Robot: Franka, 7 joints.
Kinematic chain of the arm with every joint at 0, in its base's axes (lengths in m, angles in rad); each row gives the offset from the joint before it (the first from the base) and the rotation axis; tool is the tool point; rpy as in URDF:
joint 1: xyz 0 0 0.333 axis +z
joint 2: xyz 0 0 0 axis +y
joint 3: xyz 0 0 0.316 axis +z
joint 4: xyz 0.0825 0 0 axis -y
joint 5: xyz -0.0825 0 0.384 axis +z
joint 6: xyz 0 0 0 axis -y
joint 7: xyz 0.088 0 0 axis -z
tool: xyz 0 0 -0.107 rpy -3.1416 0 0
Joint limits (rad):
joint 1: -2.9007..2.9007
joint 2: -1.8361..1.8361
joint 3: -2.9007..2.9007
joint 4: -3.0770..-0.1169
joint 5: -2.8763..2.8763
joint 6: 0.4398..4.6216
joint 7: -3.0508..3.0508
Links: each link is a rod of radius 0.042 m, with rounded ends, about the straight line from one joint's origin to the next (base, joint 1, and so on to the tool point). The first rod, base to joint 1, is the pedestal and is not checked.
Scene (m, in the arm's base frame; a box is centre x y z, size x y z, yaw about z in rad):
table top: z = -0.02
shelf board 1: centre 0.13 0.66 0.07 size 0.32 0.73 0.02 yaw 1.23
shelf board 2: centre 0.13 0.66 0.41 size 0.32 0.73 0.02 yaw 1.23
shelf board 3: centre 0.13 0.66 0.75 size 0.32 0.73 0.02 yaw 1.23
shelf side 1: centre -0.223 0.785 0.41 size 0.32 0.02 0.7 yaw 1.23
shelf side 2: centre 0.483 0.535 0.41 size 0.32 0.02 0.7 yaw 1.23
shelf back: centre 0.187 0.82 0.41 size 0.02 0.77 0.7 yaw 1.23
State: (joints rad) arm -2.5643 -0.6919 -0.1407 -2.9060 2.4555 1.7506 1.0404
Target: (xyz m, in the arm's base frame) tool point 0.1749 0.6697 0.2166
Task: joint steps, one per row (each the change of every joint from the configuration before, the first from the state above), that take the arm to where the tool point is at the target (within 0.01 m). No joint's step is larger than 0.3 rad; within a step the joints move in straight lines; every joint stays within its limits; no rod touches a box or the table.
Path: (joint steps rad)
1: -0.0421 -0.0060 -0.2631 0.0070 0.0264 -0.1183 0.0000
2: -0.0420 -0.0059 -0.2631 0.0071 0.0263 -0.1183 0.0000
3: -0.0420 -0.0060 -0.2631 0.0070 0.0264 -0.1183 0.0000
4: -0.0421 -0.0060 -0.2631 0.0070 0.0263 -0.1183 0.0000
5: -0.0421 -0.0059 -0.2631 0.0071 0.0264 -0.1183 0.0000
6: -0.0420 -0.0060 -0.2631 0.0070 0.0263 -0.1183 0.0000
7: -0.0420 -0.0060 -0.2631 0.0070 0.0264 -0.1183 0.0000
8: -0.0421 -0.0059 -0.2631 0.0071 0.0263 -0.1182 0.0000
9: 0.0118 -0.2247 0.1168 0.2635 0.0240 0.2436 0.0000
10: 0.0119 -0.2246 0.1167 0.2635 0.0239 0.2436 0.0000
11: 0.0118 -0.2246 0.1168 0.2636 0.0240 0.2436 0.0000
12: 0.0118 -0.2247 0.1168 0.2635 0.0239 0.2436 0.0000

